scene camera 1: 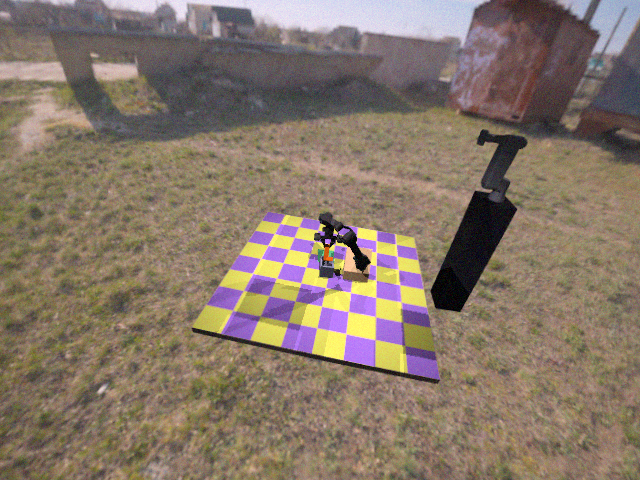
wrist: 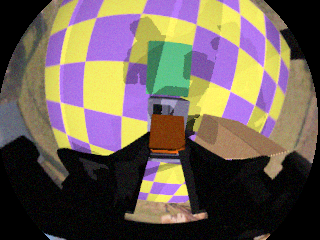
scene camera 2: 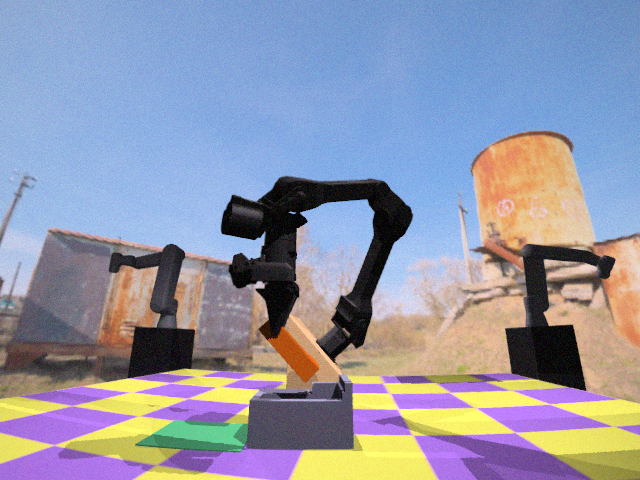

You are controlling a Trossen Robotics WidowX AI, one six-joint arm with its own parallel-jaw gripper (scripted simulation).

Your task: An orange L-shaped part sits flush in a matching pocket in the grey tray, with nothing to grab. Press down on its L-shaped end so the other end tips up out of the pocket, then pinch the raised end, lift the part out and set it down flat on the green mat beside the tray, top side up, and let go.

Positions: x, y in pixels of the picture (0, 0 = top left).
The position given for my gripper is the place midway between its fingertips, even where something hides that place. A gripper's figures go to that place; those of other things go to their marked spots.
Scene:
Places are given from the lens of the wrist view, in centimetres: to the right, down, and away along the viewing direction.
my gripper (wrist: 164, 136): 1, 2, 10
orange L-shaped part (wrist: 167, 132): 1, 1, 7
green mat (wrist: 169, 69): 3, -14, 20
The marked spots on the orange L-shaped part and the green mat are 20 cm apart.

